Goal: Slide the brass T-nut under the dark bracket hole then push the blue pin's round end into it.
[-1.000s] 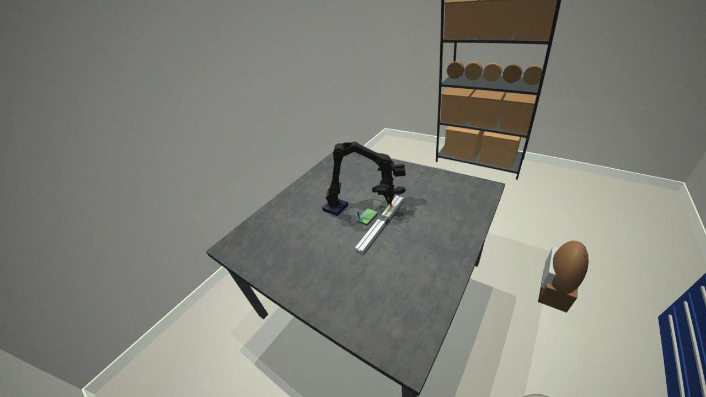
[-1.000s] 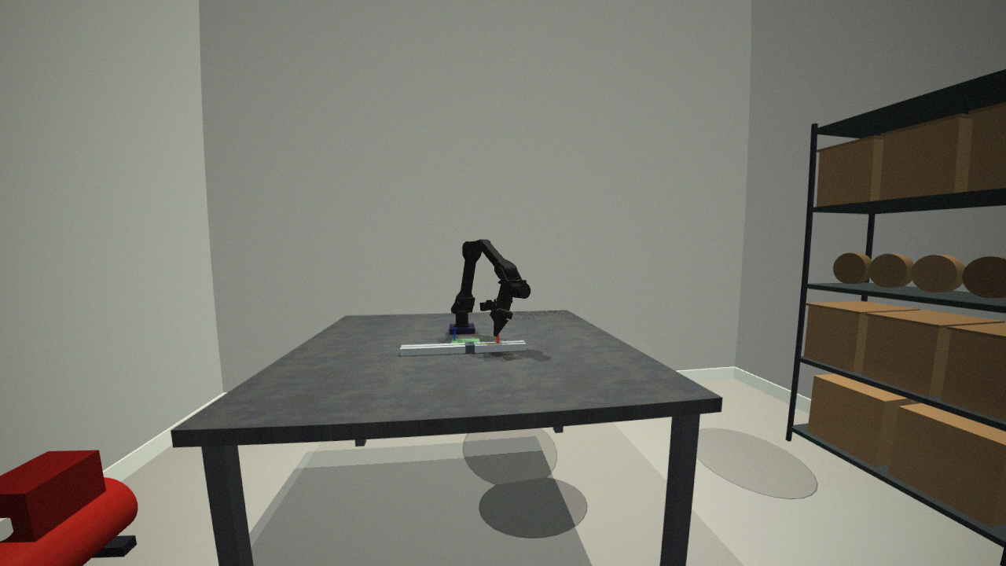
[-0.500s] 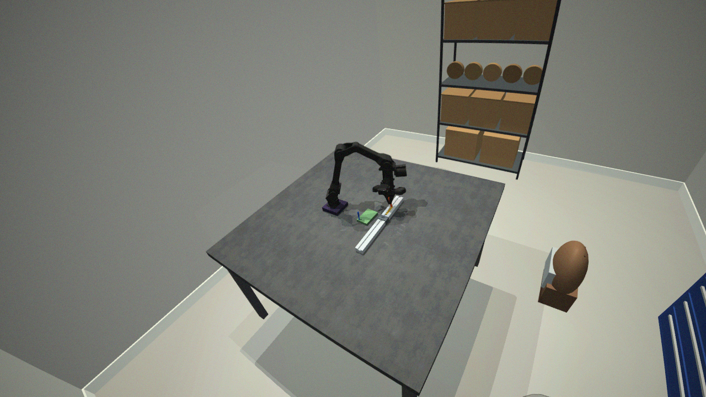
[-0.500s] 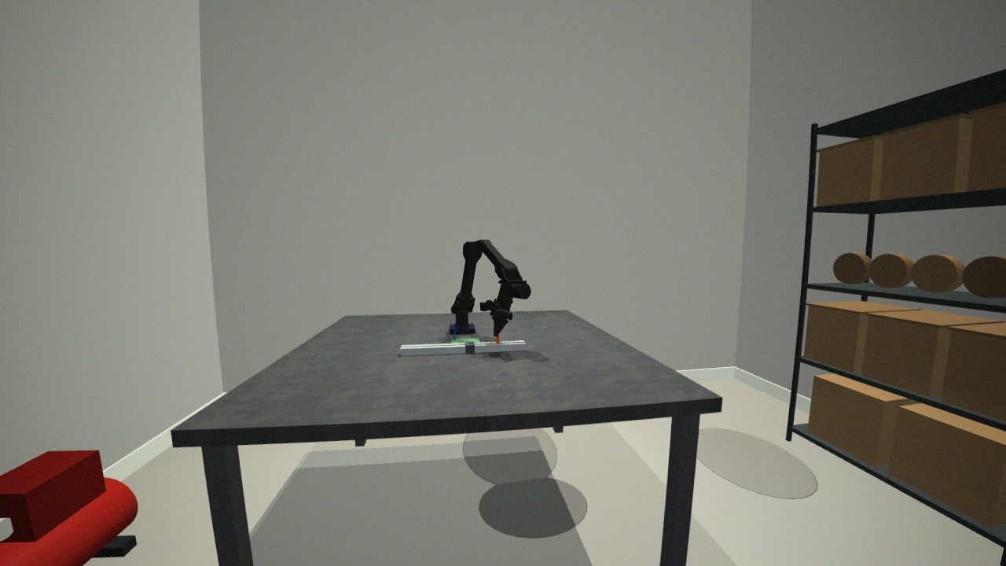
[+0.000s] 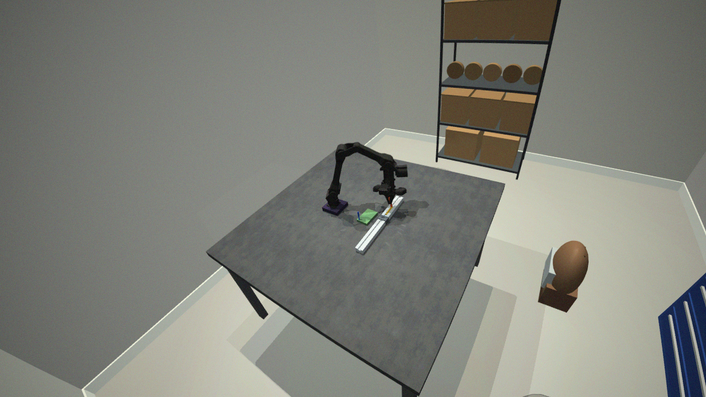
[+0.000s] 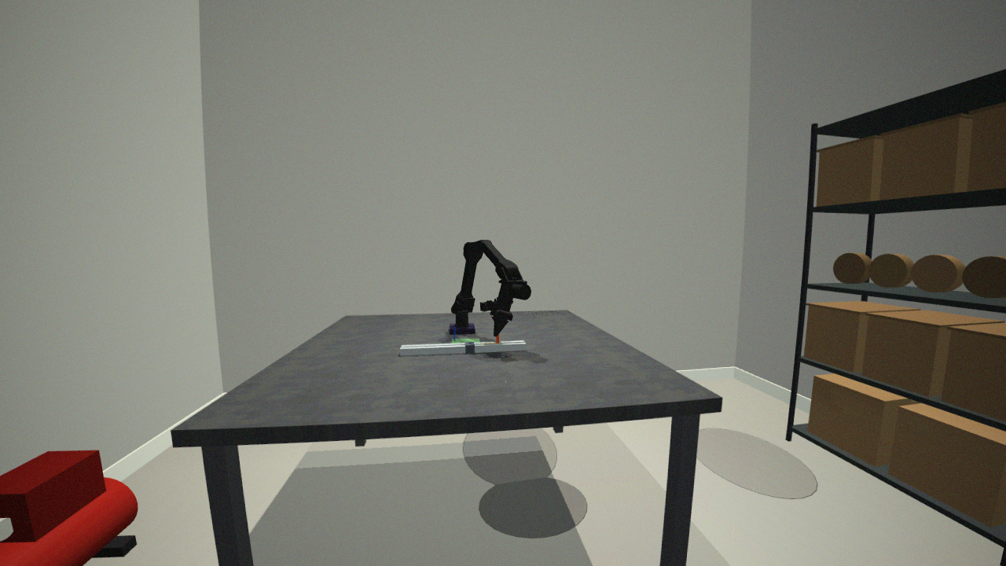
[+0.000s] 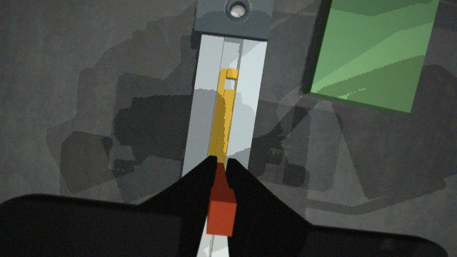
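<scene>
My gripper tip is 15 cm to the left of the blue pin, 12 cm past it and 2 cm above it. The rest, counted from my gripper tip: green tray (13 cm to the right, 10 cm behind, 4 cm below).
</scene>
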